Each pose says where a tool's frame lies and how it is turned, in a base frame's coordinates. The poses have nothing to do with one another.
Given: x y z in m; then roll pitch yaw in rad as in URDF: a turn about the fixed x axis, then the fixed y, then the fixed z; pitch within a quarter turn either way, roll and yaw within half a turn.
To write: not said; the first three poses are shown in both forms.
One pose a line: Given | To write
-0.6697 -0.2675 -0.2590 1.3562 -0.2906 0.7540 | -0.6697 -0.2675 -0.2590 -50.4 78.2 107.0
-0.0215 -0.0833 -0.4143 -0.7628 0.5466 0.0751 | -0.0215 -0.0833 -0.4143 65.8 51.9 -48.6
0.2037 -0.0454 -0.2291 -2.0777 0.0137 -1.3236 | 0.2037 -0.0454 -0.2291 14.6 119.0 -89.1
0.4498 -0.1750 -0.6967 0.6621 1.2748 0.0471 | 0.4498 -0.1750 -0.6967 -36.5 76.7 10.6
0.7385 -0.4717 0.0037 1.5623 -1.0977 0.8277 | 0.7385 -0.4717 0.0037 -43.0 89.8 152.9
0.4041 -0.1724 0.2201 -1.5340 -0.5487 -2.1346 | 0.4041 -0.1724 0.2201 -31.2 88.2 -121.5
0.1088 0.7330 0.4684 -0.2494 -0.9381 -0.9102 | 0.1088 0.7330 0.4684 110.3 55.0 -169.7
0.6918 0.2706 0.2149 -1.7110 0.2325 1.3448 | 0.6918 0.2706 0.2149 168.9 97.8 -76.6
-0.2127 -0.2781 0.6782 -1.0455 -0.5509 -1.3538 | -0.2127 -0.2781 0.6782 29.3 64.7 -125.4
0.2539 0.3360 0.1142 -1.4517 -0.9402 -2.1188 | 0.2539 0.3360 0.1142 -25.9 86.0 -144.1
